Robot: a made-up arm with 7 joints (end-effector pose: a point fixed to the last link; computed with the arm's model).
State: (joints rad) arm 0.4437 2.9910 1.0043 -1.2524 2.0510 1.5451 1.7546
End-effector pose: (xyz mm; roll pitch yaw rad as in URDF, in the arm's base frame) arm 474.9 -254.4 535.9 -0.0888 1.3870 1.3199
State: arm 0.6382 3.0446 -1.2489 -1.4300 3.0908 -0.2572 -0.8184
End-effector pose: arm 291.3 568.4 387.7 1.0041 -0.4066 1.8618
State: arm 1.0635 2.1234 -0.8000 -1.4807 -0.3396 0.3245 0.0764
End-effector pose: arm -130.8 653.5 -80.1 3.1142 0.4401 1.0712
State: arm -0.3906 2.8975 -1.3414 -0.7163 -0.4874 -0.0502 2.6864
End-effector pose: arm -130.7 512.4 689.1 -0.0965 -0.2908 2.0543
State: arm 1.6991 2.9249 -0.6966 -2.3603 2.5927 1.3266 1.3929
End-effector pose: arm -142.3 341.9 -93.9 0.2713 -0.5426 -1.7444
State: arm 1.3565 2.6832 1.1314 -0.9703 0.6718 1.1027 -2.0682
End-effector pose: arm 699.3 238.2 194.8 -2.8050 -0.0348 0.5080
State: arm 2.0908 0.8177 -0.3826 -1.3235 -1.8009 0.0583 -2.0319
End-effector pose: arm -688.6 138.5 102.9 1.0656 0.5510 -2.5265
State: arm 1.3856 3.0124 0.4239 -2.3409 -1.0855 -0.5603 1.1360
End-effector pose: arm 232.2 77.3 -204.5 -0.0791 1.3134 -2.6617
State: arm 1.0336 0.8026 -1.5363 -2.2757 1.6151 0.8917 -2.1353
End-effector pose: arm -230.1 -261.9 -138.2 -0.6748 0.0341 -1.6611
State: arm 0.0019 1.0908 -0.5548 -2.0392 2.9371 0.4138 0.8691
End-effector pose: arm 432.1 122.9 -200.7 3.1152 -0.3487 -1.5005
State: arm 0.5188 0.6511 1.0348 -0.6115 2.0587 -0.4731 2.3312
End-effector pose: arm -268.0 627.3 -283.2 2.6283 -0.2990 1.8374
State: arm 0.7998 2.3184 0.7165 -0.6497 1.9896 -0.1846 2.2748
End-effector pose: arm 427.6 497.8 520.1 -2.1323 -0.3584 -0.0837
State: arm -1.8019 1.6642 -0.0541 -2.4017 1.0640 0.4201 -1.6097
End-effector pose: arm 0.9 -63.8 433.2 -2.5739 -0.6807 -2.1704
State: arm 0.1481 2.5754 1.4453 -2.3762 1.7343 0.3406 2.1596
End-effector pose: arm 17.0 -264.8 342.9 -1.2321 0.9240 -1.2741
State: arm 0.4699 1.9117 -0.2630 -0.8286 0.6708 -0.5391 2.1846
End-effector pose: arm 219.1 717.6 108.1 -0.9238 0.8229 0.4474
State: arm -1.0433 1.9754 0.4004 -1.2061 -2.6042 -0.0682 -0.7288
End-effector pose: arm -14.0 443.5 678.0 -1.1730 -0.9132 -0.4281
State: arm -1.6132 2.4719 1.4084 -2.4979 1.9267 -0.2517 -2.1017
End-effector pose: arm -255.0 -106.6 24.0 -2.2090 0.7702 -2.4017
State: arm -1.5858 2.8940 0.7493 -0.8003 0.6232 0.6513 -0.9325
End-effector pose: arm -655.8 149.3 389.0 -0.8987 -0.0468 2.6466
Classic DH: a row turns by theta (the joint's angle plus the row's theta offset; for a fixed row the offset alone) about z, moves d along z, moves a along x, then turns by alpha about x. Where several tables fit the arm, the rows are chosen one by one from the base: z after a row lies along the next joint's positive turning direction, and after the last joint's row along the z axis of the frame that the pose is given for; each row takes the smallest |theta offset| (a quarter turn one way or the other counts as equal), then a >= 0, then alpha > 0; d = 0 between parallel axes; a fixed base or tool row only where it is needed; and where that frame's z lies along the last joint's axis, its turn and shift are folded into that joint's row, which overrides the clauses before.
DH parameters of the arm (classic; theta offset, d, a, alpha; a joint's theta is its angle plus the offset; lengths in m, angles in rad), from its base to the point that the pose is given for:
base (fixed): 0 0.0999 0.014 -1.2217
joint 1: 1.5708 0.0258 0.0167 1.5708
joint 2: 1.2217 -0.043 -0.018 -1.5708
joint 3: -1.5708 -0.349 0.054 -1.5708
joint 4: 0 0.02 -0.066 1.5708
joint 5: 0 -0.437 -0.011 -1.5708
joint 6: 0 -0.042 0.029 1.5708
joint 7: -1.2135 -0.0018 0.0151 -1.8785
tool (fixed): 2.059 -0.0026 0 0

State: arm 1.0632 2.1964 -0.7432 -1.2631 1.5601 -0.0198 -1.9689
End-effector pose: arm 8.2 687.3 -34.8 -3.0448 0.5635 1.0284
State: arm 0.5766 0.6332 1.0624 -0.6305 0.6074 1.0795 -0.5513
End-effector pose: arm -242.8 637.9 -331.4 1.9663 0.7615 -2.9851
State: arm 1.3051 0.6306 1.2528 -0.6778 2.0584 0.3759 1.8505
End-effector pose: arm -606.2 529.6 121.1 -2.9674 0.1448 1.3177
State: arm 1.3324 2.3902 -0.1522 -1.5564 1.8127 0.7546 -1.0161
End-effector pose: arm 216.9 505.9 -167.2 2.9703 0.3840 1.9241
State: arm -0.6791 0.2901 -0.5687 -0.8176 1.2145 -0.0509 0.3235
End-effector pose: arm 644.1 -81.4 -284.5 -1.2570 0.7831 -0.5122
